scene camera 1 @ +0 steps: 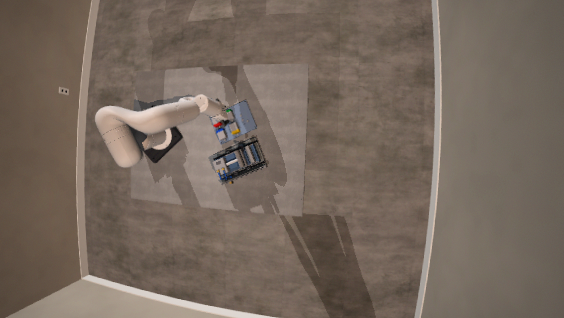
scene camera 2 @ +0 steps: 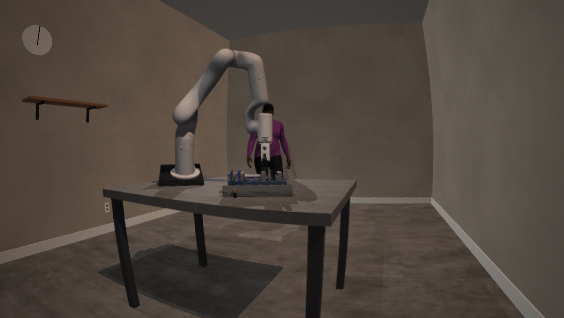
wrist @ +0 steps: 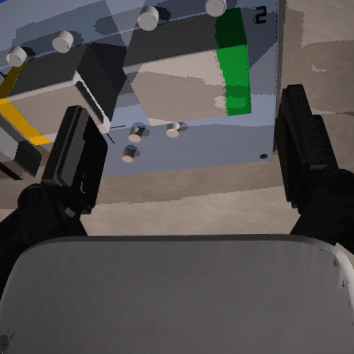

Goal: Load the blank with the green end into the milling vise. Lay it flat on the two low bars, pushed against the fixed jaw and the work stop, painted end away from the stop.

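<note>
The blank with the green end (scene camera 1: 229, 115) (wrist: 180, 87) lies on the blue plate (scene camera 1: 248, 119) (wrist: 210, 142), between pegs; its green end is at the right in the wrist view. My gripper (scene camera 2: 266, 173) (wrist: 182, 116) is open and empty. In the wrist view its fingers stand wide apart, left and right of the blank's near part, not touching it. The exact height of the fingertips over the plate cannot be told. The milling vise (scene camera 1: 241, 161) (scene camera 2: 257, 190) stands beside the plate, with no blank visible in it. Its low bars and work stop are too small to tell apart.
A yellow-ended blank (scene camera 1: 234, 128) (wrist: 45, 105) lies close to the left finger in the wrist view. Blue-ended (scene camera 1: 221, 134) and red-ended (scene camera 1: 217, 124) blanks are also on the plate. Short pegs (wrist: 148, 18) (wrist: 173, 130) rise from it. A person (scene camera 2: 276, 142) stands behind the table.
</note>
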